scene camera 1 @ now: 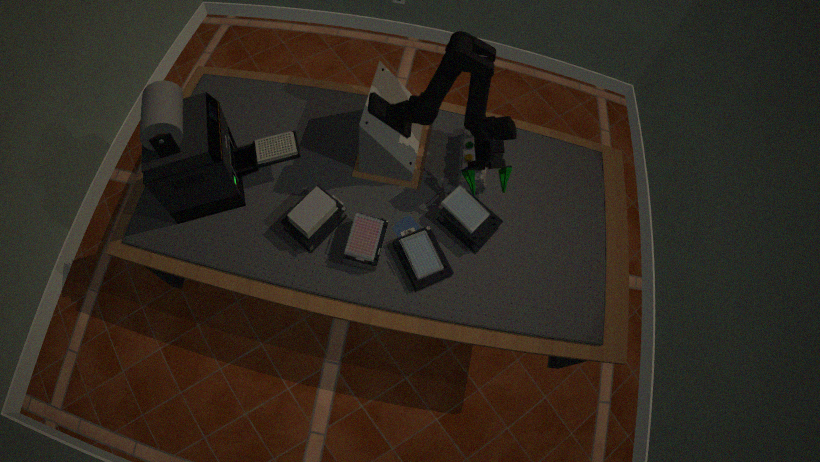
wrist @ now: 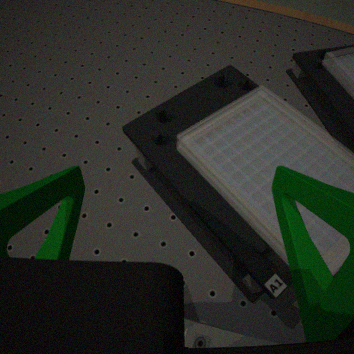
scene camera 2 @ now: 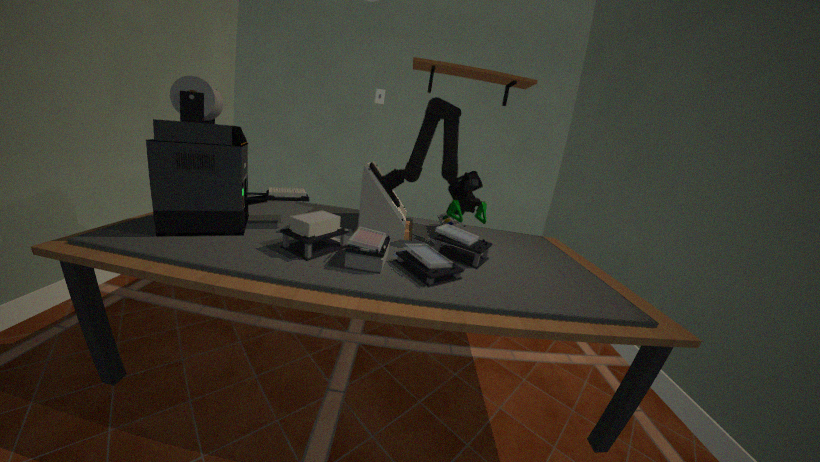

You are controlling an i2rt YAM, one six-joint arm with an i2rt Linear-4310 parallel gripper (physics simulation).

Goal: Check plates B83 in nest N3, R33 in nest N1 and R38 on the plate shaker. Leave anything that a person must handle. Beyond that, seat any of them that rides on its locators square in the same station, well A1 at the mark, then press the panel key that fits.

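Observation:
My gripper (scene camera 1: pixel 488 191) (scene camera 2: pixel 471 220) (wrist: pixel 177 176) is open and empty, above and behind the rightmost nest. That nest, N1 (scene camera 1: pixel 485 236) (scene camera 2: pixel 479 245) (wrist: pixel 195 105), bears a clear-lidded pale plate (scene camera 1: pixel 464 209) (scene camera 2: pixel 457 234) (wrist: pixel 265 145). In the wrist view its end lies close to dark studs, an A1 tag (wrist: pixel 275 285) shows at the nest's corner, and the right finger hides part of the plate. Nest N3 (scene camera 1: pixel 433 280) (wrist: pixel 312 65) bears another pale plate (scene camera 1: pixel 421 253) (scene camera 2: pixel 425 255) (wrist: pixel 346 67). Plate codes are unreadable. I cannot tell which station is the shaker.
A pink-welled plate (scene camera 1: pixel 365 237) (scene camera 2: pixel 368 239) sits on a white-sided base. Left of it, a beige block (scene camera 1: pixel 313 211) (scene camera 2: pixel 314 223) stands on a raised nest. A dark machine (scene camera 1: pixel 192 183) (scene camera 2: pixel 197 183) holds out a tray with a plate (scene camera 1: pixel 276 146). A key panel (scene camera 1: pixel 468 153) is behind my gripper.

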